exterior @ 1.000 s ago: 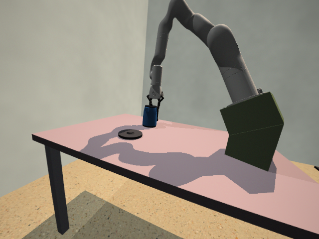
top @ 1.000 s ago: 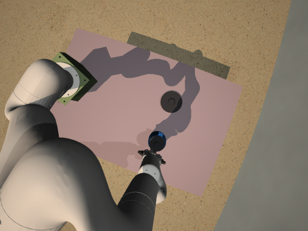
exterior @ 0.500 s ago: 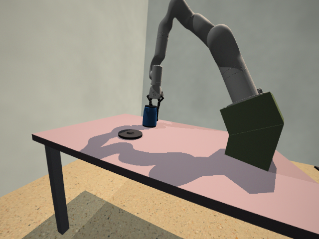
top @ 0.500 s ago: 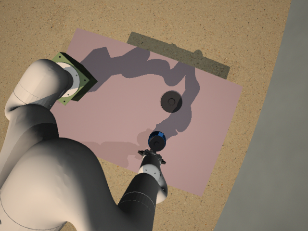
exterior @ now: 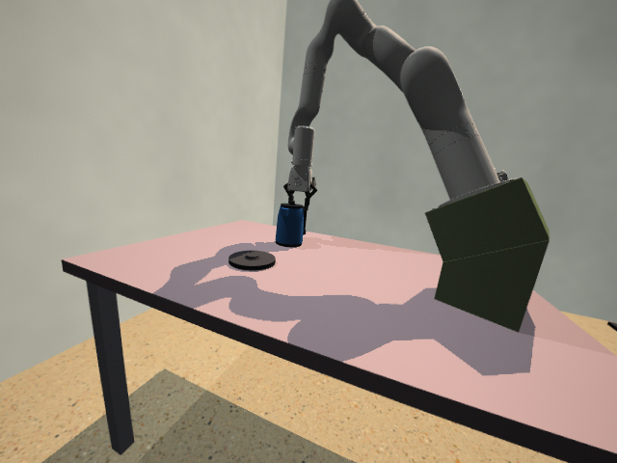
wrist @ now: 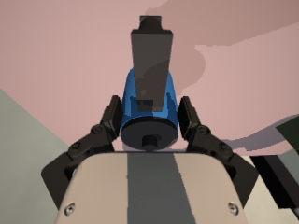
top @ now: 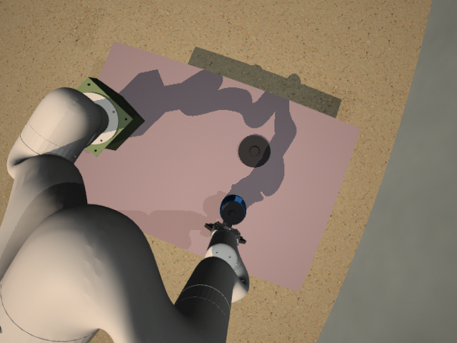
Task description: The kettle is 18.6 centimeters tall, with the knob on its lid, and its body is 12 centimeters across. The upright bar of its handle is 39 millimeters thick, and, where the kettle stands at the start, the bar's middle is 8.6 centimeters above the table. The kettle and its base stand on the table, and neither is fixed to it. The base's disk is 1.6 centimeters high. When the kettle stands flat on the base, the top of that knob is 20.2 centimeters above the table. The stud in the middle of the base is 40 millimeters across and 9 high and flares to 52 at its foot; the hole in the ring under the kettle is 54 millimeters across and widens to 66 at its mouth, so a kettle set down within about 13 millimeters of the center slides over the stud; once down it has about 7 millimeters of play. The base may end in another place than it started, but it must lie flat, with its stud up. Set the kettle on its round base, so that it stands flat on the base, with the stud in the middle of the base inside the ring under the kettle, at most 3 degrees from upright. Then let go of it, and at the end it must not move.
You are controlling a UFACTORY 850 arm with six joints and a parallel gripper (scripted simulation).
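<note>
Now: the blue kettle 30 mm to the left of my hand and 80 mm below it. The rest, counted from my hand: round black base 20 mm behind, 350 mm to the left, 160 mm below.
</note>
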